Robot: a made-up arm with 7 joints. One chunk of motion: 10 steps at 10 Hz.
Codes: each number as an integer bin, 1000 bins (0 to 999) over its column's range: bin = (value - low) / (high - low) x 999, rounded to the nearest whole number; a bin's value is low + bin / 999 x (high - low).
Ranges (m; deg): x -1.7..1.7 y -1.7..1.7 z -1.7..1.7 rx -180..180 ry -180..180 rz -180..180
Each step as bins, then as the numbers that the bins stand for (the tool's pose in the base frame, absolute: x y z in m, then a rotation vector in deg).
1 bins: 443 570 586 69 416 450
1 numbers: -0.1923 0.2399 0.2944 -155.14 -30.09 -17.84
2 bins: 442 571 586 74 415 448
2 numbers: -0.1957 0.2433 0.2944 -153.33 -30.45 -18.56
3 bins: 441 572 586 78 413 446
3 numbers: -0.1991 0.2467 0.2944 -151.89 -31.17 -19.28
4 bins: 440 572 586 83 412 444
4 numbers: -0.2025 0.2467 0.2944 -150.09 -31.53 -20.00
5 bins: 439 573 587 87 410 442
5 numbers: -0.2059 0.2502 0.2978 -148.65 -32.25 -20.72
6 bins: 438 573 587 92 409 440
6 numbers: -0.2093 0.2502 0.2978 -146.85 -32.61 -21.44
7 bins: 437 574 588 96 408 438
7 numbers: -0.2127 0.2536 0.3012 -145.41 -32.97 -22.16
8 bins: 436 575 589 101 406 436
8 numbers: -0.2161 0.2570 0.3046 -143.60 -33.69 -22.88
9 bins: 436 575 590 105 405 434
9 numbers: -0.2161 0.2570 0.3080 -142.16 -34.05 -23.60
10 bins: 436 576 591 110 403 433
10 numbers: -0.2161 0.2604 0.3114 -140.36 -34.77 -23.96
